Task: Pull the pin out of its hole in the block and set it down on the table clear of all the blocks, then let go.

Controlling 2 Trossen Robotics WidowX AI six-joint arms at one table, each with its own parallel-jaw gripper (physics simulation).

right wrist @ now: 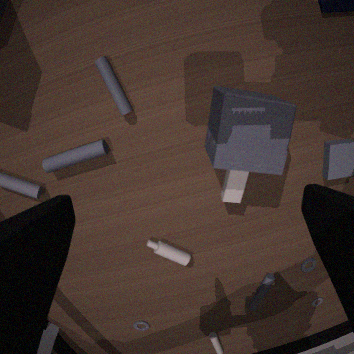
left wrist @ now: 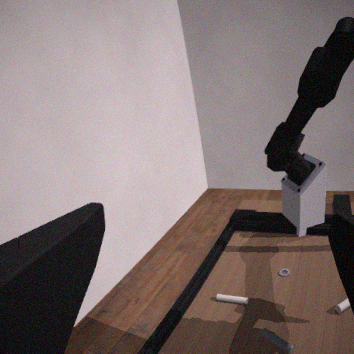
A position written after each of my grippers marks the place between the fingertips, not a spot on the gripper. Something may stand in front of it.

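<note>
Looking at my own hands first, I see my left gripper [left wrist: 223,222] and my right gripper [right wrist: 189,203]. There is a grey block [right wrist: 242,117] too.
</note>
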